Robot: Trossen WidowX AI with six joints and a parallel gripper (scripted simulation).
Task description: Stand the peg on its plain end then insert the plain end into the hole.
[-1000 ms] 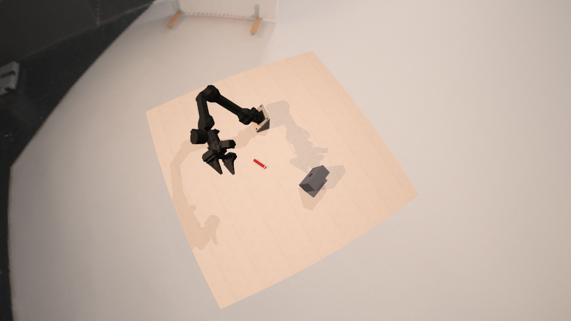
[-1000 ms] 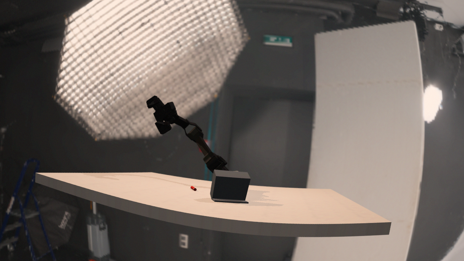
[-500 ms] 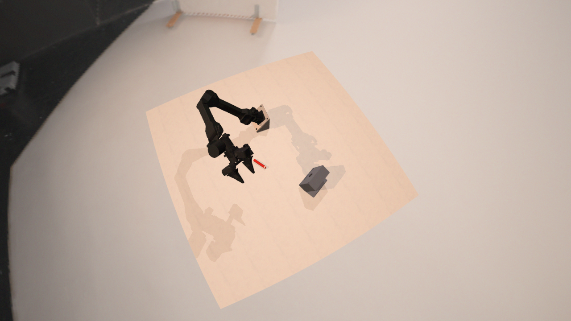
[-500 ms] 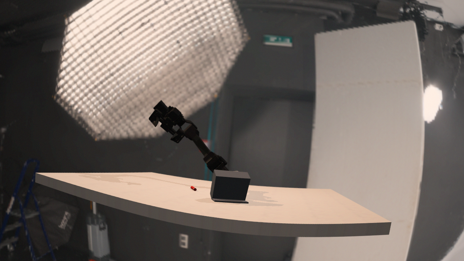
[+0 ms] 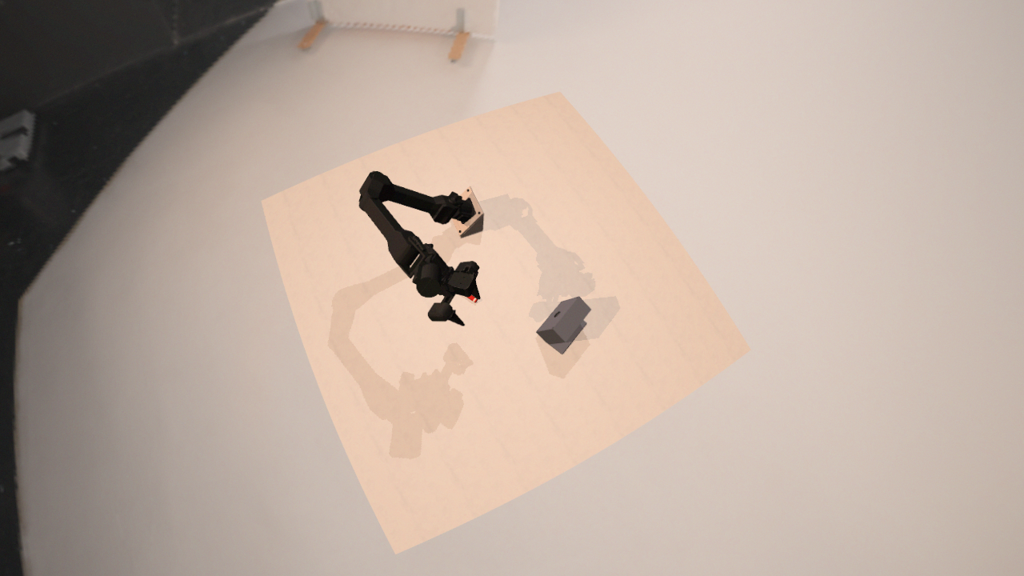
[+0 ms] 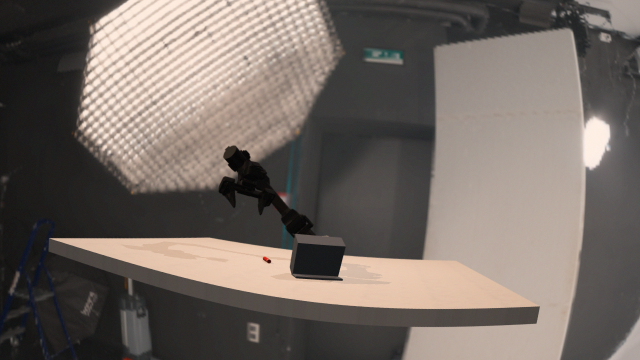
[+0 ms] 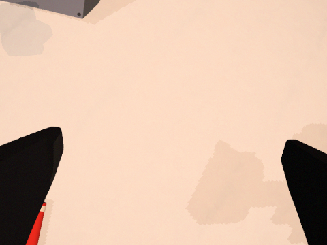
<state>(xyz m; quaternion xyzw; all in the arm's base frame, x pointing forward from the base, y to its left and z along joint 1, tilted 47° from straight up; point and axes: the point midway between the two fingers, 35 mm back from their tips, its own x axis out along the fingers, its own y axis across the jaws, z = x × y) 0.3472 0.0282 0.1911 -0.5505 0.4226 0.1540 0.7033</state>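
The red peg lies 110 mm behind my gripper tip, 30 mm to the left of it and 160 mm below it. Round my gripper tip: dark grey sloped panel: 70 mm ahead, 260 mm to the left, 110 mm below.
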